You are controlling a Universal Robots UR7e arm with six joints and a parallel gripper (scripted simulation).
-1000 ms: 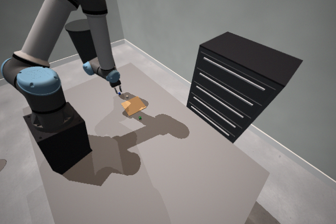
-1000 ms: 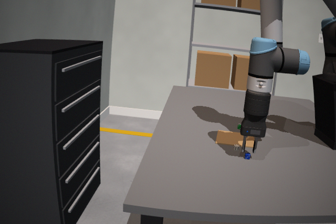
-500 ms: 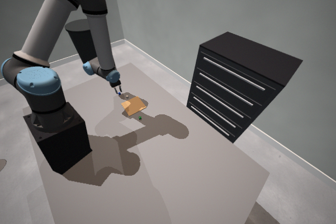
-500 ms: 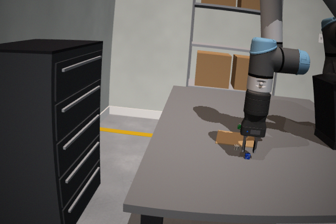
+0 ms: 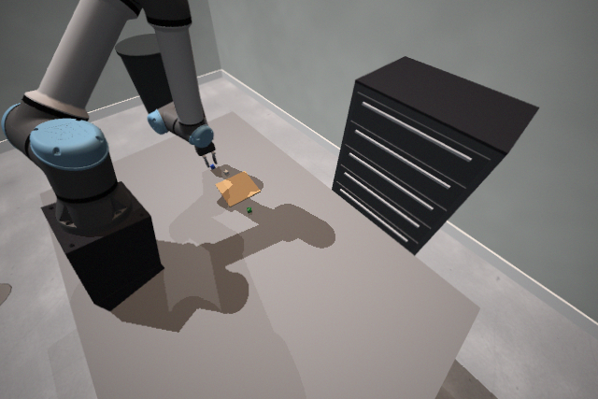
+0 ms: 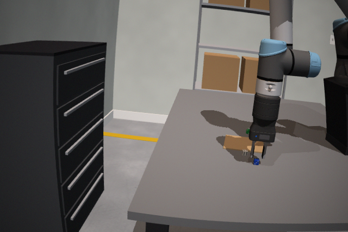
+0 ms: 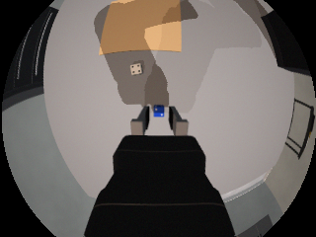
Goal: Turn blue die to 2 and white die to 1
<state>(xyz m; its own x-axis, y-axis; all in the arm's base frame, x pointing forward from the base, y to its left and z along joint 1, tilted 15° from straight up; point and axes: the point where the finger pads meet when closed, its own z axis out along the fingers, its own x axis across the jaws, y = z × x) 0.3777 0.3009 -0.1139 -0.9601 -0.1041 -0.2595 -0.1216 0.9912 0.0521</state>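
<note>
Right now my hand is 30 mm above the blue die. The rest, counted from my hand: orange mat 160 mm to the right, 60 mm ahead, 40 mm below; green die 300 mm to the right, 50 mm ahead, 30 mm below; white die 60 mm to the right, 40 mm ahead, 30 mm below.
</note>
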